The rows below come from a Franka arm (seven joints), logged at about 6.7 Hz.
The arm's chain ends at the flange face. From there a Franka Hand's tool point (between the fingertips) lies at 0.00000 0.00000 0.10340 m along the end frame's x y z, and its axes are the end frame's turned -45 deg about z.
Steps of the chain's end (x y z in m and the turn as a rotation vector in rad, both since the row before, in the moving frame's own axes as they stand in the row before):
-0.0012 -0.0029 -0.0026 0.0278 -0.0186 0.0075
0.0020 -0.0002 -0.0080 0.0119 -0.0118 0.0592
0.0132 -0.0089 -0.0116 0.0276 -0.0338 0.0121
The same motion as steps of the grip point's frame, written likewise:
0.0019 -0.0063 -0.0027 0.0328 0.0065 0.0075
0.0016 -0.0005 -0.0080 0.0168 0.0001 0.0592
0.0152 -0.0014 -0.0117 0.0434 -0.0044 0.0121

